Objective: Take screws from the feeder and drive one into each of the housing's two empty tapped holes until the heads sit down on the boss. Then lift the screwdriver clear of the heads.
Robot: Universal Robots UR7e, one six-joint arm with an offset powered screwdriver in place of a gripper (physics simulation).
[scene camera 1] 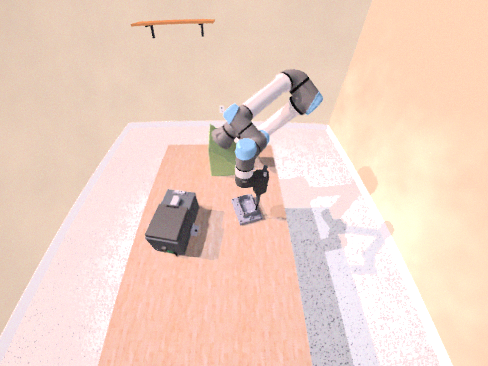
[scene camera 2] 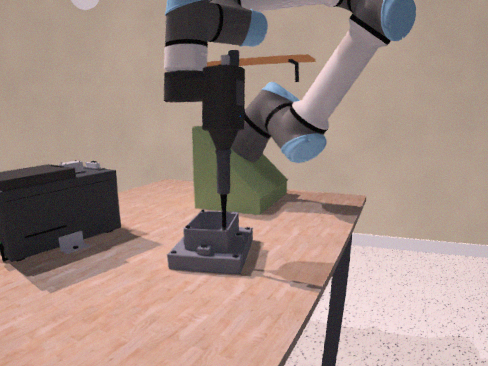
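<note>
The grey housing stands upright on the table, with a raised open-topped box on its flanged base. Small dark holes or heads show at its corners; which are filled I cannot tell. My screwdriver points straight down, its bit at the right side of the housing. In scene camera 2 the bit's end overlaps the raised box near its right wall. Whether it touches, and whether a screw is on it, is too small to tell. The feeder, a dark box, stands left of the housing, apart from the screwdriver.
A green wedge-shaped stand is behind the housing at the arm's base. A small light bracket sits at the feeder's side. The wooden table's right edge lies beyond the housing. An orange shelf hangs on the wall.
</note>
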